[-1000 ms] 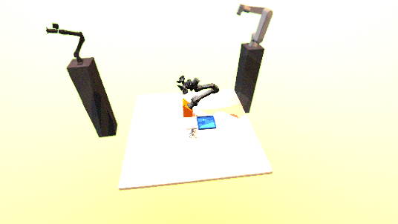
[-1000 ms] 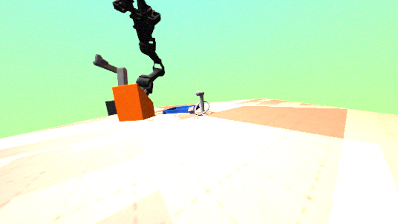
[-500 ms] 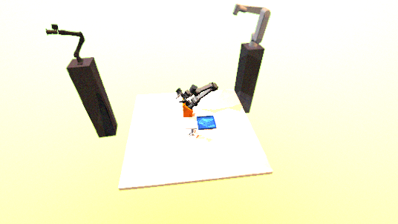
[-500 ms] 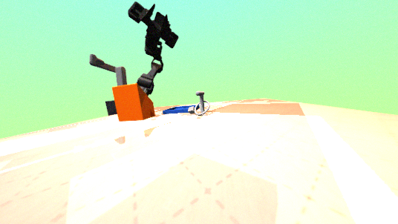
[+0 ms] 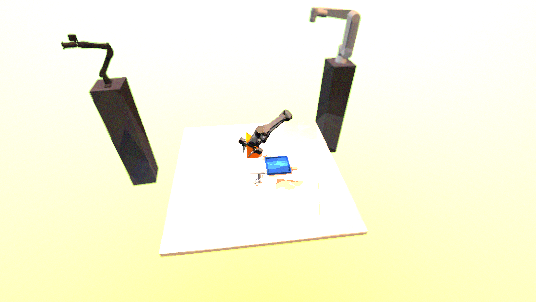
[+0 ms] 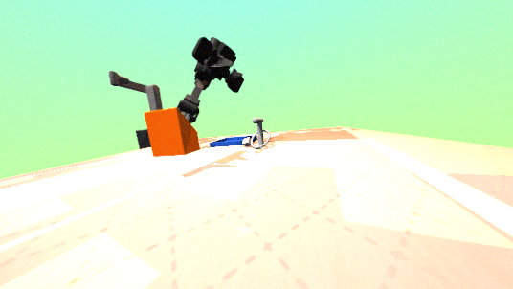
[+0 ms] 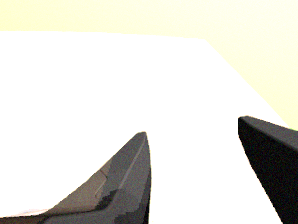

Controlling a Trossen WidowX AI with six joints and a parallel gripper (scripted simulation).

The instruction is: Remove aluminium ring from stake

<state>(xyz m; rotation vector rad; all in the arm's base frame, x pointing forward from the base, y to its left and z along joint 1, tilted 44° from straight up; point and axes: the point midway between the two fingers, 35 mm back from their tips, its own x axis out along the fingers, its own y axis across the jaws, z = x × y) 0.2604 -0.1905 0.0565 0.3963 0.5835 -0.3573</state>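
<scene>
The aluminium ring lies 220 mm below my gripper tip, 80 mm to the left of it and 30 mm ahead of it. From my gripper tip the other things lie so: blue tray: 270 mm to the left, 240 mm below, 110 mm behind.
</scene>
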